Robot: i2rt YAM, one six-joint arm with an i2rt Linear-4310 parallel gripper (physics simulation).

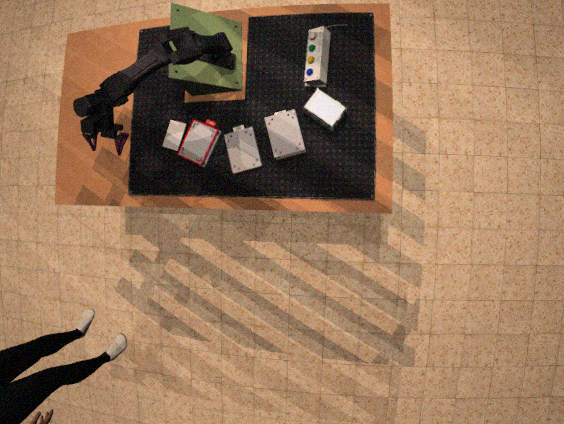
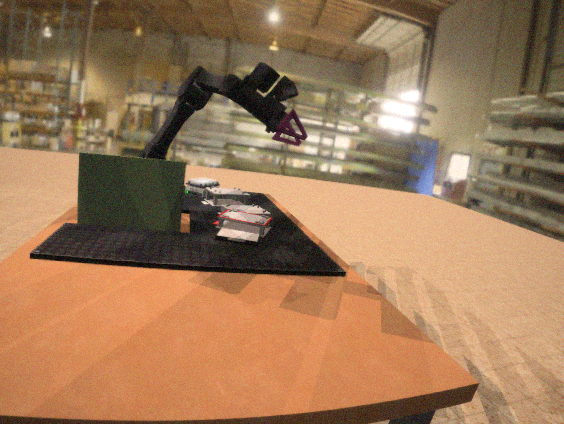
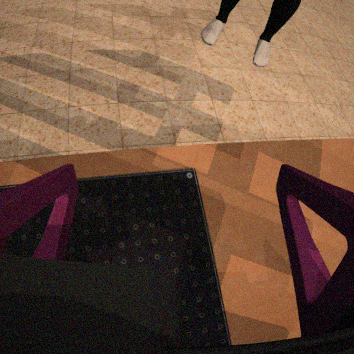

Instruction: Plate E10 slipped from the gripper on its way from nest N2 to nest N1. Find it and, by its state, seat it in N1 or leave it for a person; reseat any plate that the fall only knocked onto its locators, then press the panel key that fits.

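Places are measured from the arm's base along level axes (x ahead, y left, z up), in metres.
Pixels of known places: gripper, between the fingertips: point(image 1: 106, 153) point(image 2: 303, 141) point(image 3: 176, 175); arm's base, origin of its link: point(image 1: 212, 55) point(image 2: 144, 190).
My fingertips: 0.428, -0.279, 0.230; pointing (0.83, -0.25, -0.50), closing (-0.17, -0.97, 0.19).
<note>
For each thing: its top centre in the pictures, then the offset to it from my fingertips, as dx, dy, dz. "*": a spot on its surface instead. Level surfaces: height alone.
- pale slab, centre of its top: point(image 2: 238, 234) point(image 1: 174, 135) -0.120, +0.102, -0.301
- red-edged grey plate unit, centre of its top: point(image 2: 246, 215) point(image 1: 196, 141) -0.084, +0.222, -0.269
- white-topped block, a spot on its surface: point(image 1: 325, 107) point(image 2: 202, 183) * -0.215, +0.730, -0.260
- key panel, centre of its top: point(image 1: 317, 51) -0.428, +0.695, -0.231
- black mat, height of its surface: dz -0.315
- wooden table, height of its surface: dz -0.328
My gripper point(image 1: 106, 151) point(image 2: 291, 131) point(image 3: 176, 175) is open and empty, high above the table's left end. A pale slab point(image 1: 174, 135) point(image 2: 239, 234) lies against the left side of a red-edged grey plate unit point(image 1: 200, 142) point(image 2: 245, 217). To its right are a grey plate unit point(image 1: 242, 150) and another grey plate unit point(image 1: 285, 134) point(image 2: 226, 194). A white-topped block point(image 1: 325, 107) point(image 2: 202, 183) sits turned near the key panel point(image 1: 317, 56), which has grey, green, yellow and blue keys. No labels are readable, so I cannot tell which is E10, N1 or N2.
A green board point(image 1: 205, 77) point(image 2: 130, 192) stands beneath and beside the arm at the back. The black mat point(image 1: 340, 165) point(image 2: 125, 250) point(image 3: 150, 200) lies on the wooden table point(image 1: 95, 55) point(image 2: 200, 340) point(image 3: 250, 280). A person's legs point(image 1: 50, 342) point(image 3: 280, 17) show beyond the table.
</note>
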